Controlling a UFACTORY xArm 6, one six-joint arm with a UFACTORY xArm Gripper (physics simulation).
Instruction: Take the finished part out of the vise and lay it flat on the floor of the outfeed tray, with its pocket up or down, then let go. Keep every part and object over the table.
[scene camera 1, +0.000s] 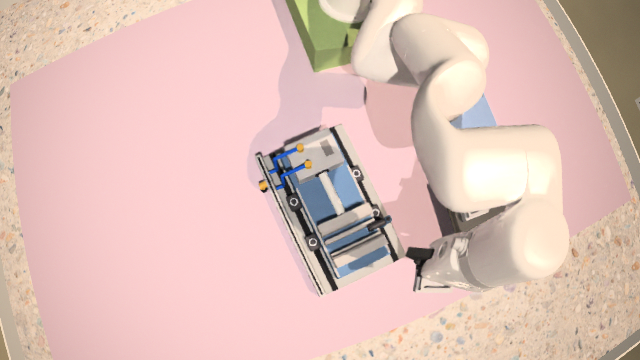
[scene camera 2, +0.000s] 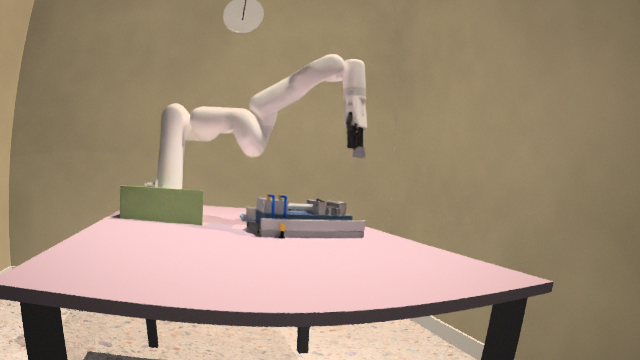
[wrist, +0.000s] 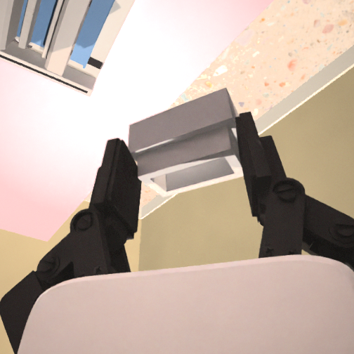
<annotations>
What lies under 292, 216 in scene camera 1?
A grey vise base.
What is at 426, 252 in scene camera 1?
My gripper.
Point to my gripper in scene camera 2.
355, 149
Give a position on a grey vise base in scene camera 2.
At 287, 234
</annotations>
